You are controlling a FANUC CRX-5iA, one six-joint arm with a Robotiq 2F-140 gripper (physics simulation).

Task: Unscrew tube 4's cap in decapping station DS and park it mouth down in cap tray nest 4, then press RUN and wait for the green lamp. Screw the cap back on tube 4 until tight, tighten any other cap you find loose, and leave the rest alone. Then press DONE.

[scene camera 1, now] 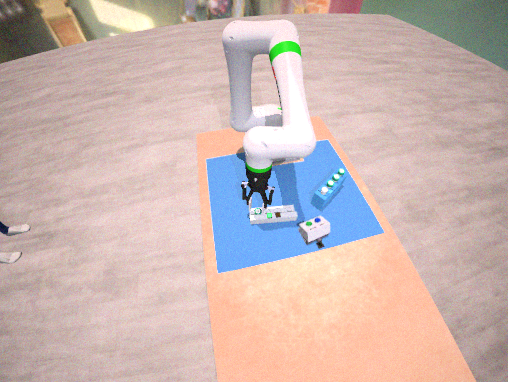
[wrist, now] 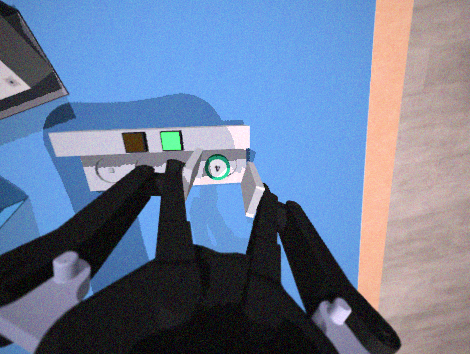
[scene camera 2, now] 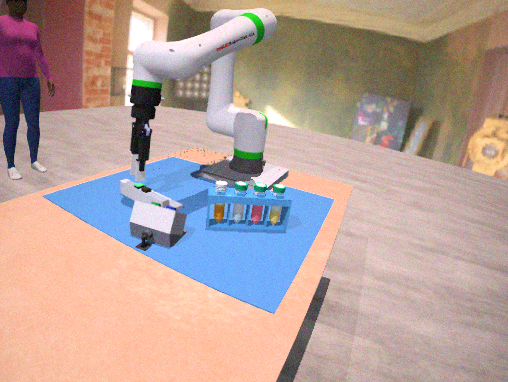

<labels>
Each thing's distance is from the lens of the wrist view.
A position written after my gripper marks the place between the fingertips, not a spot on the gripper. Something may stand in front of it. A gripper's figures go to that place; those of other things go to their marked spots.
my gripper (wrist: 222, 166): 0.22 m
button box (wrist: 36, 82): 0.30 m
blue mat (wrist: 301, 82): 0.29 m
</labels>
